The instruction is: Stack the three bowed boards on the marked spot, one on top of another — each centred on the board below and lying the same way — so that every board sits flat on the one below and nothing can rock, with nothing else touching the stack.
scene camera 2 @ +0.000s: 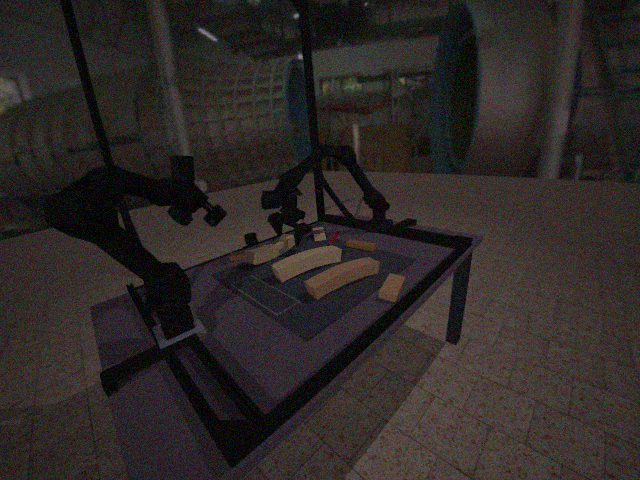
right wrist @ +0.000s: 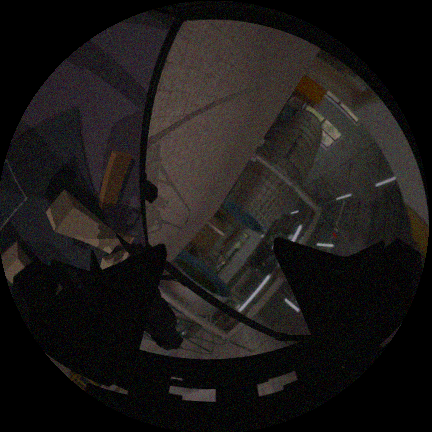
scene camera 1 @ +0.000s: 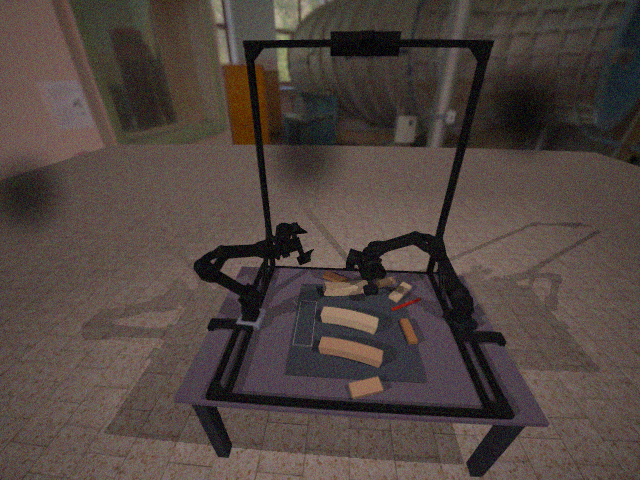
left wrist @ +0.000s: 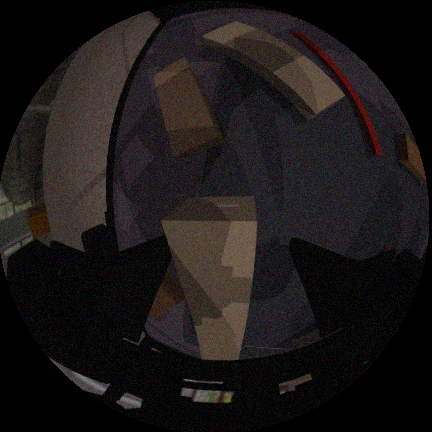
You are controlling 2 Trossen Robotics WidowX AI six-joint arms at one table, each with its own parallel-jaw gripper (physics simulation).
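Places are measured from the left arm's base along level axes (x ahead, y left, z up), in millimetres.
Pixels of known places: left gripper, fingertip midpoint: (scene camera 2: 288, 242) (right wrist: 103, 241) (left wrist: 234, 242); right gripper, fingertip midpoint: (scene camera 2: 205, 201) (right wrist: 220, 247) (scene camera 1: 310, 240); left arm's base, link origin: (scene camera 2: 379, 221) (scene camera 1: 460, 316); right arm's base, link origin: (scene camera 2: 177, 327) (scene camera 1: 250, 315).
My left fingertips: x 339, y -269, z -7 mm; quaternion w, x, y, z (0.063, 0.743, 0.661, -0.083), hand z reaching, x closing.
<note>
Ahead of a thing's pixels: the offset from my left fingertips to its top centre. "*": to the spot under its first point.
Three bowed boards lie apart on the dark mat: a tan one @(dx +173, dy +334, dz +26 mm) (scene camera 1: 351, 352) (scene camera 2: 341, 279) in front, a pale one @(dx +134, dy +185, dz +34 mm) (scene camera 1: 349, 319) (scene camera 2: 306, 262) in the middle, and another pale one @(dx +84, dy -13, dz +38 mm) (scene camera 1: 341, 289) (scene camera 2: 262, 253) (left wrist: 215, 250) at the back. The marked spot is a thin light outline (scene camera 1: 314, 325) (scene camera 2: 277, 314) at the mat's left, with no board on it. My left gripper (scene camera 1: 373, 284) (scene camera 2: 288, 235) (left wrist: 234, 242) is open, low at the back board's right end, which shows between its fingers in the left wrist view. My right gripper (scene camera 1: 308, 241) (scene camera 2: 200, 217) (right wrist: 220, 247) is open and empty, raised at the back left.
A tan block @(dx -121, dy -38, dz -4 mm) (scene camera 1: 385, 282) (left wrist: 185, 107), a pale block @(dx -165, dy +46, dz -6 mm) (scene camera 1: 400, 292) (left wrist: 272, 65) and a red stick @(dx -160, dy +126, dz -12 mm) (scene camera 1: 406, 304) (left wrist: 345, 82) lie right of the left gripper. Brown blocks lie behind the back board @(* dx +147, dy -130, dz -9 mm) (scene camera 1: 330, 276) and at the mat's right (scene camera 1: 408, 331). Another block @(dx +160, dy +472, dz -3 mm) (scene camera 1: 366, 387) (scene camera 2: 391, 287) lies in front.
</note>
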